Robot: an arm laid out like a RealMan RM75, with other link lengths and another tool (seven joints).
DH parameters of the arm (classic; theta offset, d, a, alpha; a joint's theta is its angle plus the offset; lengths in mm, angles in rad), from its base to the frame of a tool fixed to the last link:
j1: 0 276.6 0 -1.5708
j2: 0 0 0 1.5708
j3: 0 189.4 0 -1.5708
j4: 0 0 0 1.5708
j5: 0 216.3 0 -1.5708
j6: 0 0 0 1.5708
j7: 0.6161 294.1 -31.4 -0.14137
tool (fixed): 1.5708 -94.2 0 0
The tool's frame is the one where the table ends.
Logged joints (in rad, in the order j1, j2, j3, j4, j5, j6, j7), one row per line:
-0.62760, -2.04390, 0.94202, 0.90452, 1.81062, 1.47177, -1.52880
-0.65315, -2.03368, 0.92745, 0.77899, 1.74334, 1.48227, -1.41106
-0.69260, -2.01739, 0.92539, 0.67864, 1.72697, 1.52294, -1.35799
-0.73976, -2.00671, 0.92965, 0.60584, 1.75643, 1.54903, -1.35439
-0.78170, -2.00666, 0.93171, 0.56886, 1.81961, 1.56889, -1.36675
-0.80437, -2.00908, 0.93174, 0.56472, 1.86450, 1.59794, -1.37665
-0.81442, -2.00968, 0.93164, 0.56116, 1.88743, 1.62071, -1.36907
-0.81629, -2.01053, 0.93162, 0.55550, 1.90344, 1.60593, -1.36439
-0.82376, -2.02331, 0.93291, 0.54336, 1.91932, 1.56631, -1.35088
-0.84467, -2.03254, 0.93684, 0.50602, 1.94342, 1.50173, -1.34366
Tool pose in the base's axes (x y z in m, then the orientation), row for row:
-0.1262, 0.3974, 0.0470, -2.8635, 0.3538, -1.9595
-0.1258, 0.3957, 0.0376, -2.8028, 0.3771, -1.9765
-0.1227, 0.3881, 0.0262, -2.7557, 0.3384, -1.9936
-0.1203, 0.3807, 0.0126, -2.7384, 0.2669, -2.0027
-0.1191, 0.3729, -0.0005, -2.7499, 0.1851, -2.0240
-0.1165, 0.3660, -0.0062, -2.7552, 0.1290, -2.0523
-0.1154, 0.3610, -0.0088, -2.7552, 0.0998, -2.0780
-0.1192, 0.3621, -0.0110, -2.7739, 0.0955, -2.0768
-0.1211, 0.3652, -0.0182, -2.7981, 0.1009, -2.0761
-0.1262, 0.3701, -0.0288, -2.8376, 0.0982, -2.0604
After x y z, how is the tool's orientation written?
As angles about the fixed x, y, z axes (roll, pitch, yaw), in radians.
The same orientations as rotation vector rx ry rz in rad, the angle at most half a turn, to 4 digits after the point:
-1.4459, 2.2756, -0.0447
-1.3817, 2.2541, -0.1000
-1.3625, 2.2697, -0.1887
-1.3883, 2.3055, -0.2683
-1.4204, 2.3676, -0.3285
-1.4247, 2.4204, -0.3759
-1.4126, 2.4556, -0.4059
-1.4240, 2.4669, -0.3872
-1.4310, 2.4763, -0.3540
-1.4666, 2.4856, -0.3060

